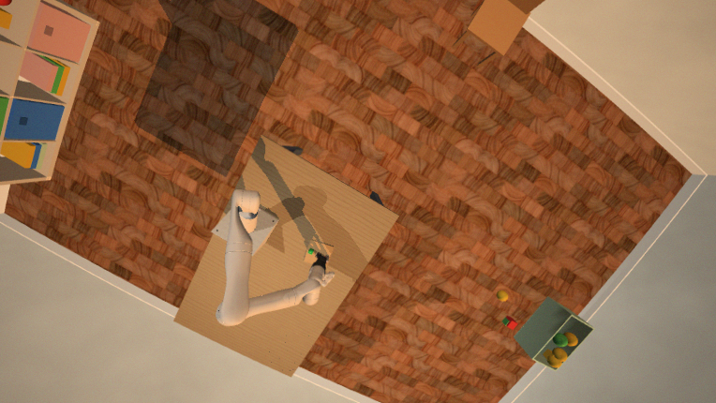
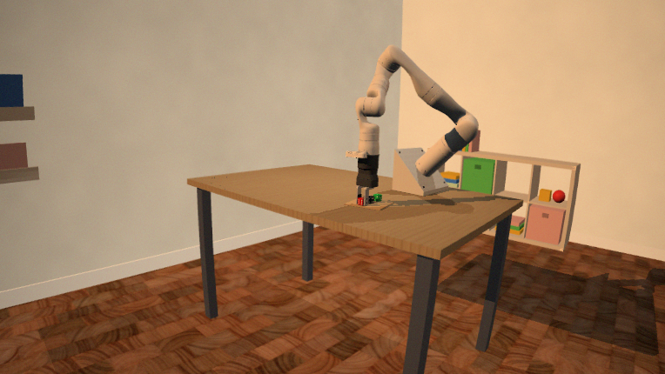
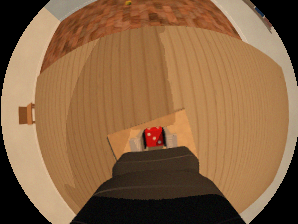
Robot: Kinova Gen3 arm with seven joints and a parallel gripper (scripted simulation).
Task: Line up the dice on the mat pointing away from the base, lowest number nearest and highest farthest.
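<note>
The red die lies 10 mm below my hand. The rest, counted from my hand: black die: 50 mm behind, 10 mm below; green die: 100 mm behind, 10 mm below; tan mat: 50 mm behind, 20 mm below.
</note>
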